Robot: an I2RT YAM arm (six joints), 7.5 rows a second.
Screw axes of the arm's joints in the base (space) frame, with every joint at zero. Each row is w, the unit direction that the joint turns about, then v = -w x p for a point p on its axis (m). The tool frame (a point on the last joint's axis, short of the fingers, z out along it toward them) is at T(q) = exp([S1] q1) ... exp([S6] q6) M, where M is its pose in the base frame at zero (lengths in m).
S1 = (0, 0, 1, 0.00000, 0.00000, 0.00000)
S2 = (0, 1, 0, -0.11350, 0.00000, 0.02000)
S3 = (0, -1, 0, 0.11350, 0.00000, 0.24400)
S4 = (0, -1, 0, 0.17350, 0.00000, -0.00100)
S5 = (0, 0, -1, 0.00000, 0.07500, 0.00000)
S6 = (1, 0, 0, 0.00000, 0.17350, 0.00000)
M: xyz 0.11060 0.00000 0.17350 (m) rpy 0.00 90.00 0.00 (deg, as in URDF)
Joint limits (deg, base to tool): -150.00..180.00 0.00..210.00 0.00..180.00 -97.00..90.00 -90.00..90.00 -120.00..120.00
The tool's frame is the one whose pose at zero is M.
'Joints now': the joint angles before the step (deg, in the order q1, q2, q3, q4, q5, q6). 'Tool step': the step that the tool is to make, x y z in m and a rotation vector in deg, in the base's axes. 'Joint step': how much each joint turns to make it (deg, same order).
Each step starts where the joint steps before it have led.
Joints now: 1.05, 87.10, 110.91, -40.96, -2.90, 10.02
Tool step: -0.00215, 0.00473, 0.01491, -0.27, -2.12, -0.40
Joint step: 1.05, 1.23, 4.39, -1.05, 1.49, 0.09
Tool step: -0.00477, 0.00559, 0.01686, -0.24, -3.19, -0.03
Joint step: 1.24, 0.87, 4.22, -0.17, 1.32, -0.09
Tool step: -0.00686, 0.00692, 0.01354, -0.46, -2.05, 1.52
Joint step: 1.40, 0.63, 3.79, -1.15, 0.00, -0.61
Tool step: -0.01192, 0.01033, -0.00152, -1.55, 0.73, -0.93
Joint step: 2.72, -2.19, -2.09, -0.97, 3.86, -0.79
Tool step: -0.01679, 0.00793, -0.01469, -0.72, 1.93, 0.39
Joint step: 2.38, -5.19, -8.08, 0.88, 2.03, -0.01
